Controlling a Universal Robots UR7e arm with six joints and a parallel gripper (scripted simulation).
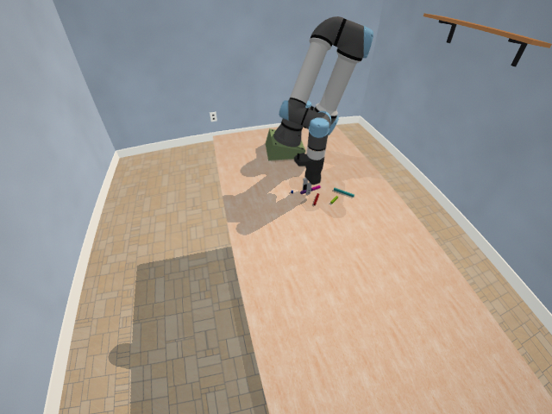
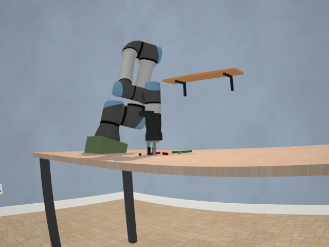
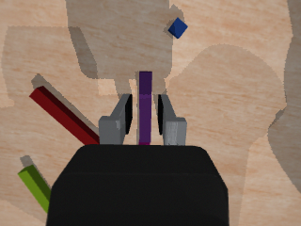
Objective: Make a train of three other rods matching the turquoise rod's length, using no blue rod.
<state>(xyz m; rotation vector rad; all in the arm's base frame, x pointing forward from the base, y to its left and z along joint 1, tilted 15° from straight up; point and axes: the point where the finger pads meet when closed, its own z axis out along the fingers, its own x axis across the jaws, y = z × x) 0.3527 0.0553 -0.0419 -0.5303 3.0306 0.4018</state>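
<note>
My hand is 10 mm above the purple rod. From my hand the other things lie so: lime rod: 70 mm ahead, 120 mm to the left, 10 mm below; then blue rod: 70 mm to the right, 10 mm below; then red rod: 60 mm ahead, 30 mm to the left, 10 mm below.
</note>
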